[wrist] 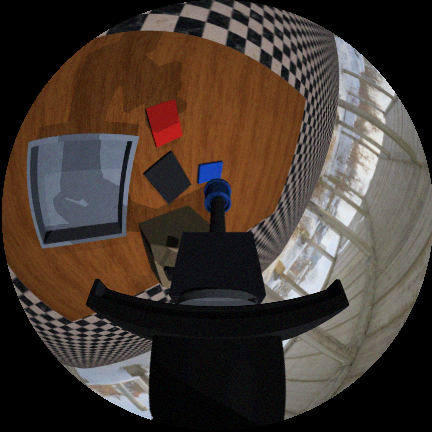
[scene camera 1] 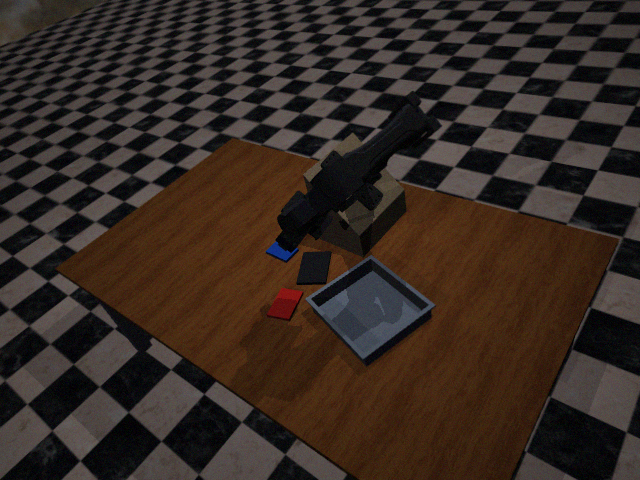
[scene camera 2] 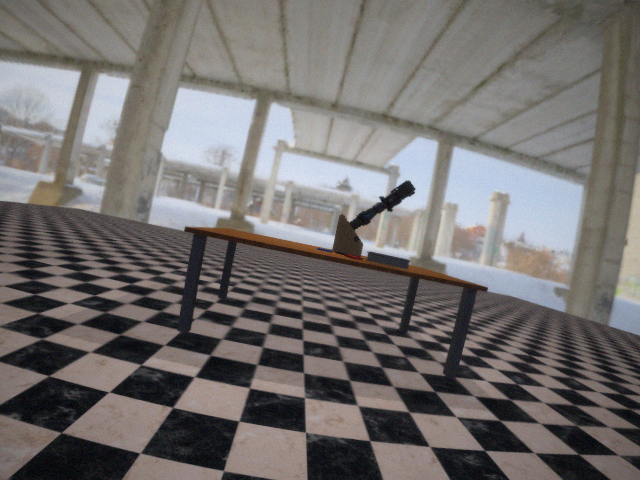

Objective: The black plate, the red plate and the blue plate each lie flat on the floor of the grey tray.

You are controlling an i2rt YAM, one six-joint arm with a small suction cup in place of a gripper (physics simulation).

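Places are measured from the arm's base along level axes (x down, y left, z ahead), in millimetres.
Pixels of known places: hand, its tool point: (wrist: 217,190) (scene camera 2: 366,218); arm's base, origin of its link: (scene camera 2: 349,227).
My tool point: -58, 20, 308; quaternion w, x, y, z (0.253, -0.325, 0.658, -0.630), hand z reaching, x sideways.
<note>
For each thing: its middle in the pictures, then the offset to it from my tool point, as dx, dy, dz. Level surfaces: height alone.
- blue plate, middle of its body: (wrist: 209,171) (scene camera 1: 282,250) +228, -183, -111
- black plate, middle of its body: (wrist: 168,178) (scene camera 1: 314,267) +228, -46, -95
- red plate, middle of its body: (wrist: 164,122) (scene camera 1: 285,304) +228, -41, +53
- grey tray, middle of its body: (wrist: 74,190) (scene camera 1: 368,308) (scene camera 2: 388,259) +208, +185, -22
- wooden table, height of its surface: dx +233
The blue plate (scene camera 1: 280,251) (wrist: 210,171) lies flat on the wooden table, partly under the arm's tip in scene camera 1. The black plate (scene camera 1: 314,267) (wrist: 167,177) lies just right of it, and the red plate (scene camera 1: 285,303) (wrist: 163,122) lies nearer the front. The grey tray (scene camera 1: 419,299) (wrist: 36,193) stands to the right of the plates and holds nothing. My suction cup (wrist: 217,193) (scene camera 1: 287,240) hangs just above the blue plate's near edge, apart from it, with nothing on it.
The arm's tan base block (scene camera 1: 368,219) (wrist: 169,229) stands behind the plates. The wooden table (scene camera 1: 465,330) (scene camera 2: 248,238) stands on a checkered floor; the tray shows in scene camera 2 (scene camera 2: 388,258) as a low dark box.
</note>
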